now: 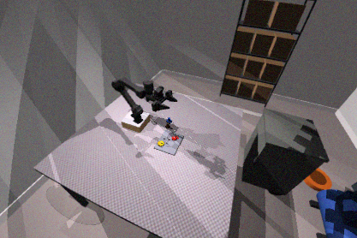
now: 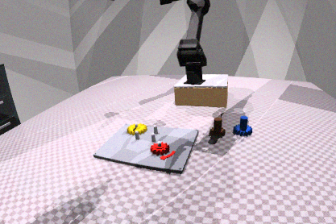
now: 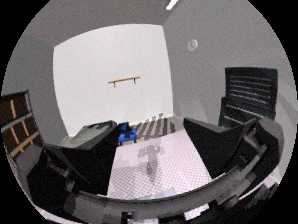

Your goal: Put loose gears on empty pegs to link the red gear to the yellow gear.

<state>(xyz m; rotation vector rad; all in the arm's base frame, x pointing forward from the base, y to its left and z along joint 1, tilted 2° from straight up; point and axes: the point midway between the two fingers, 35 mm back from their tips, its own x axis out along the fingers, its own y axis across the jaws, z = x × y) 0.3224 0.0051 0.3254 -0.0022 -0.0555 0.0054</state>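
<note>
Now: gripper tip 180 mm past the blue gear, 210 mm to the right of it and 380 mm above it. Round my gripper tip: red gear (20 mm behind, 60 mm to the left, 380 mm below); yellow gear (80 mm behind, 40 mm to the right, 380 mm below); grey board (40 mm behind, 20 mm to the left, 390 mm below).
</note>
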